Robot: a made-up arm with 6 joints. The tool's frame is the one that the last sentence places. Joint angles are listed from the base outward.
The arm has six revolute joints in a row. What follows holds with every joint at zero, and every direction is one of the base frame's.
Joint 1 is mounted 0.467 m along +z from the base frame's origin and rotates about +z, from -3.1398 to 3.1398 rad.
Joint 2 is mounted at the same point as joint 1 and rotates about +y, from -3.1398 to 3.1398 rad.
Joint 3 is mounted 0.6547 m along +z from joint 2 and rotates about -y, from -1.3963 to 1.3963 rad.
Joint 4 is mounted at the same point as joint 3 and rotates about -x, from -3.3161 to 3.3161 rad.
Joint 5 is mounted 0.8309 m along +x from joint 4 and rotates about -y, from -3.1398 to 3.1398 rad.
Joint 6 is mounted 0.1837 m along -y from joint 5 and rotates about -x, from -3.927 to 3.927 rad.
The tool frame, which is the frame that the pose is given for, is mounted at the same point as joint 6; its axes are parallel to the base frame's.
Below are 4 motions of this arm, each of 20 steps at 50 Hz.
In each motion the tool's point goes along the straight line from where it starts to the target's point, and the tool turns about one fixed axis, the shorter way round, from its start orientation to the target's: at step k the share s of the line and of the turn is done. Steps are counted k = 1, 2, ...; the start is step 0. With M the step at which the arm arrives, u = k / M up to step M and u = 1 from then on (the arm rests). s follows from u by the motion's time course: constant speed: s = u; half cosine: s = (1 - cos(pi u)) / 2; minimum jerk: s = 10 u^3 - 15 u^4 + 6 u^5.
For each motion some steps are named. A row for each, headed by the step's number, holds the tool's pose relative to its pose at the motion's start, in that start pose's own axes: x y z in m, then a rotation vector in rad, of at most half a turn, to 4 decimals.
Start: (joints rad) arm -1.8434 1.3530 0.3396 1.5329 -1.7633 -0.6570
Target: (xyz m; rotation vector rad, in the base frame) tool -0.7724 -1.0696 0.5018 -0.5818 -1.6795 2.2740
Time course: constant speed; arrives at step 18
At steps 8, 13, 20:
8: 0.2273 -0.1904 -0.0394 0.2694 0.0135 0.1404
13: 0.3693 -0.3094 -0.0641 0.4378 0.0220 0.2282
20: 0.5114 -0.4284 -0.0887 0.6062 0.0305 0.3159

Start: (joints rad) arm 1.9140 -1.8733 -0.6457 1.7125 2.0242 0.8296
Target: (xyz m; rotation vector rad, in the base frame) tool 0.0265 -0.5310 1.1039 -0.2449 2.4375 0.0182
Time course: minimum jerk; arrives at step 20
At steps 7, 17, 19, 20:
7: 0.0279 0.0073 -0.0089 0.1392 -0.0564 0.0198
17: 0.1157 0.0302 -0.0369 0.5762 -0.2333 0.0819
19: 0.1187 0.0310 -0.0379 0.5913 -0.2394 0.0841
20: 0.1188 0.0311 -0.0379 0.5920 -0.2397 0.0842

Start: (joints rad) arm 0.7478 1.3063 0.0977 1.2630 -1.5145 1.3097
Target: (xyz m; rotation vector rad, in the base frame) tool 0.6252 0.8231 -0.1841 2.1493 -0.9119 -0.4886
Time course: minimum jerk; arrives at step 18
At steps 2, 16, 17, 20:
2: -0.0022 -0.0004 0.0022 0.0009 0.0031 -0.0009
16: -0.1844 -0.0379 0.1853 0.0750 0.2677 -0.0794
17: -0.1863 -0.0383 0.1872 0.0758 0.2704 -0.0802
20: -0.1866 -0.0384 0.1875 0.0759 0.2709 -0.0803

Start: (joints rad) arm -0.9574 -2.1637 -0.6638 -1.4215 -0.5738 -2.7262
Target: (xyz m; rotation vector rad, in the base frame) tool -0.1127 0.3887 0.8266 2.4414 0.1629 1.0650
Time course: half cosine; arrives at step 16
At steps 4, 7, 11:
4: -0.0002 -0.0232 0.0178 -0.0510 -0.0322 -0.0206
7: -0.0005 -0.0638 0.0488 -0.1401 -0.0886 -0.0565
11: -0.0009 -0.1232 0.0943 -0.2708 -0.1713 -0.1092

